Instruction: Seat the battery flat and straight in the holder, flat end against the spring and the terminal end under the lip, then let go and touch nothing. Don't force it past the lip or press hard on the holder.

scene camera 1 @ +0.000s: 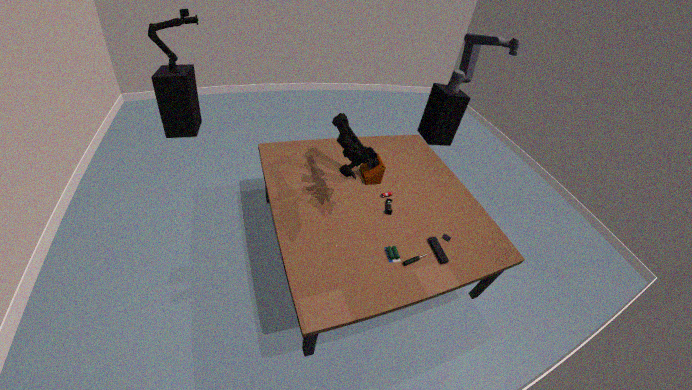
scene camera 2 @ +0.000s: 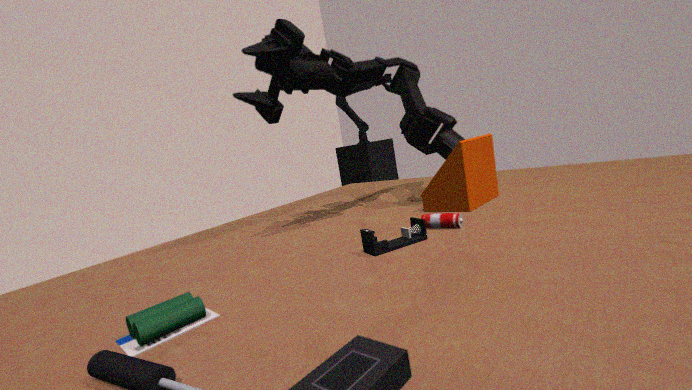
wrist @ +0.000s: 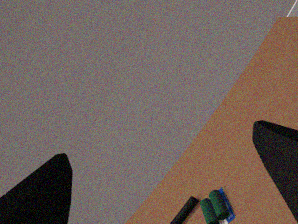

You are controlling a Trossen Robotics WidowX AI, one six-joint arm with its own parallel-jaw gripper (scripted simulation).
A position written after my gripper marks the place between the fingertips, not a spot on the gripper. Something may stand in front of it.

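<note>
There's a card point(scene camera 2: 152, 326), and there's my gripper point(scene camera 2: 238, 74), which is open and holds nothing. You'd find my gripper in the wrist view too, point(wrist: 163, 148).
</note>
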